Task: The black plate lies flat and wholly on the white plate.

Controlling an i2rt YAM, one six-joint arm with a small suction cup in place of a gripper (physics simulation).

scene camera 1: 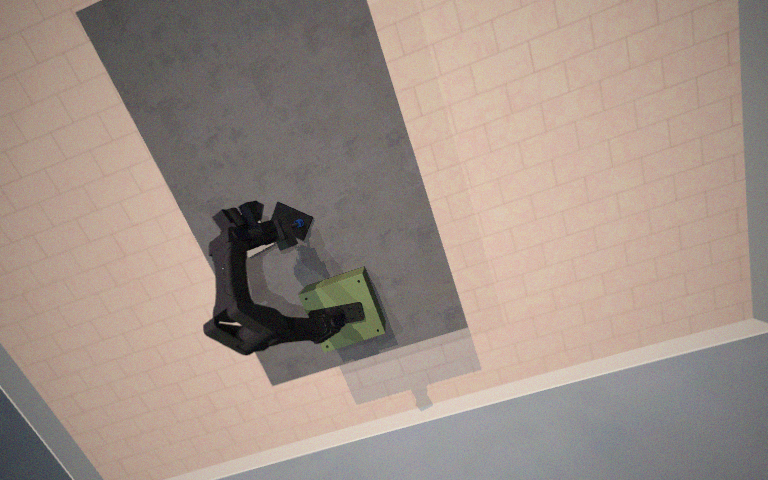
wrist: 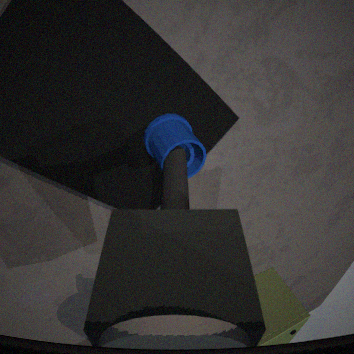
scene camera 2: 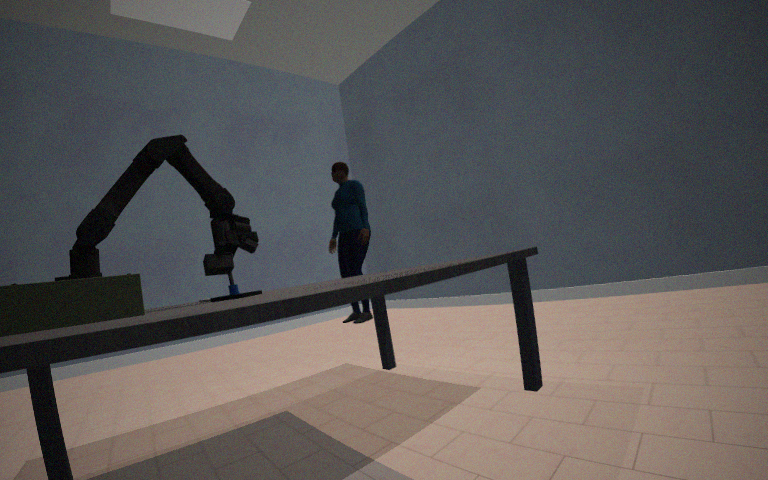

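Seen in the pictures: hand at its tool point: point(scene camera 1: 301, 222) point(wrist: 174, 134) point(scene camera 2: 234, 294); arm's base at its link origin: point(scene camera 1: 336, 315) point(scene camera 2: 86, 282).
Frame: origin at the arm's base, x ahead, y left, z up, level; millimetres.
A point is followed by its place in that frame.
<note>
The black plate point(scene camera 1: 287, 221) @(y 119, x 369, z -78 mm) point(scene camera 2: 236, 295) @(y 33, x 354, z -81 mm) point(wrist: 88, 88) @(y 120, x 383, z -78 mm) is a thin, dark square lying flat on the grey table point(scene camera 1: 334, 119) @(y -136, x 681, z -89 mm) point(scene camera 2: 430, 274) @(y -364, x 686, z -97 mm). My suction cup point(scene camera 1: 297, 222) point(scene camera 2: 233, 289) point(wrist: 174, 140) is blue and stands right over the plate near one corner, at or just above its surface, with suction off. I cannot tell whether the two plates overlap.
My green base block point(scene camera 1: 344, 305) @(y -39, x 36, z 7 mm) point(wrist: 281, 309) @(y -97, x 135, z -29 mm) sits near the table's near end. A person in a blue top point(scene camera 2: 350, 224) stands on the floor behind the table. The table's long edges run close on both sides of my arm.
</note>
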